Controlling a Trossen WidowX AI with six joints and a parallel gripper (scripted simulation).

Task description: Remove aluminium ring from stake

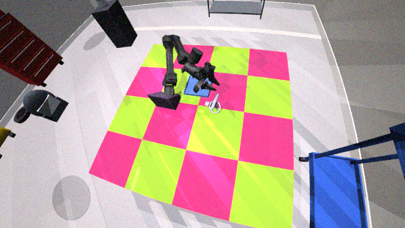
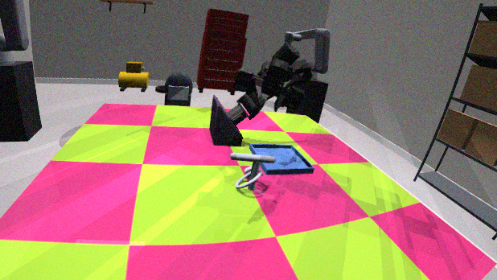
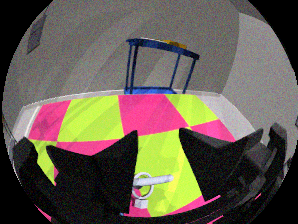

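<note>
My gripper tip is 220 mm above the aluminium ring, 30 mm past it and 10 mm to the right of it. Also, from my gripper tip: blue tray: 240 mm below, 200 mm to the left, 160 mm behind.
</note>
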